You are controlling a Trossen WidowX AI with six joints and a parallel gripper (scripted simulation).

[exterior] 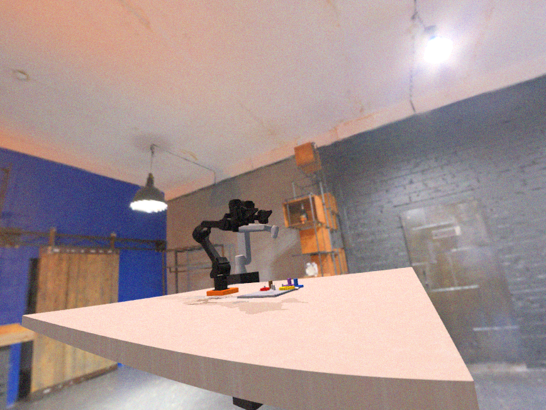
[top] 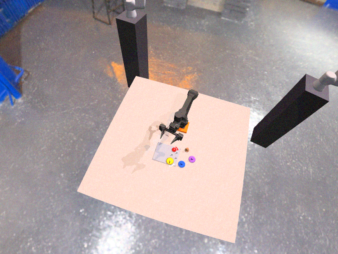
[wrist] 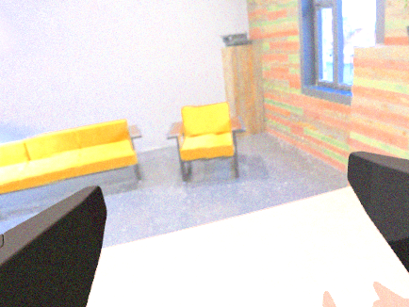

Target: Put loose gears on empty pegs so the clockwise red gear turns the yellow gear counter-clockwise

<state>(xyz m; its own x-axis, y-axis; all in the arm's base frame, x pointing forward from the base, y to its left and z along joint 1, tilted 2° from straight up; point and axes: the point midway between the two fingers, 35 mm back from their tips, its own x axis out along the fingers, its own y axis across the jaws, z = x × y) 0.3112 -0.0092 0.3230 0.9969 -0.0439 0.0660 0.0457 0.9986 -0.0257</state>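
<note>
The brown gear is 32 cm below my gripper tip, 16 cm to the left of it and 15 cm behind it. Also, from my gripper tip: blue gear (32 cm below, 17 cm to the left, 1 cm behind); yellow gear (32 cm below, 7 cm to the left, 1 cm ahead); red gear (32 cm below, 10 cm behind, 6 cm to the left).
</note>
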